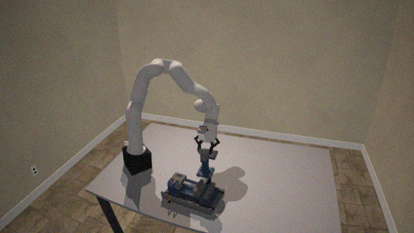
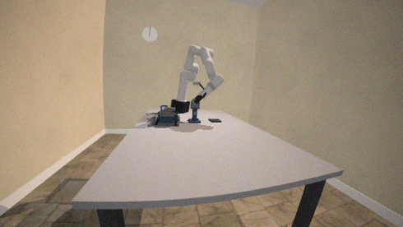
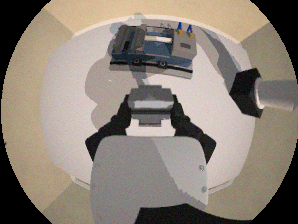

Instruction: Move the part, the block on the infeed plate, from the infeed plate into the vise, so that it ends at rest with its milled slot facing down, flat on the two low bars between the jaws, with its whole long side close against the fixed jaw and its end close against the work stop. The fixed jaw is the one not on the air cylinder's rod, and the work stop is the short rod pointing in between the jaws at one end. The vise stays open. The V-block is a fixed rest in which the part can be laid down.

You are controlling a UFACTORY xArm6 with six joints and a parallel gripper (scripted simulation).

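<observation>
Now: the part right at my hand. Also, from my hand: vise (10 mm behind, 210 mm to the right, 130 mm below); then dark infeed plate (20 mm behind, 180 mm to the left, 160 mm below).
</observation>
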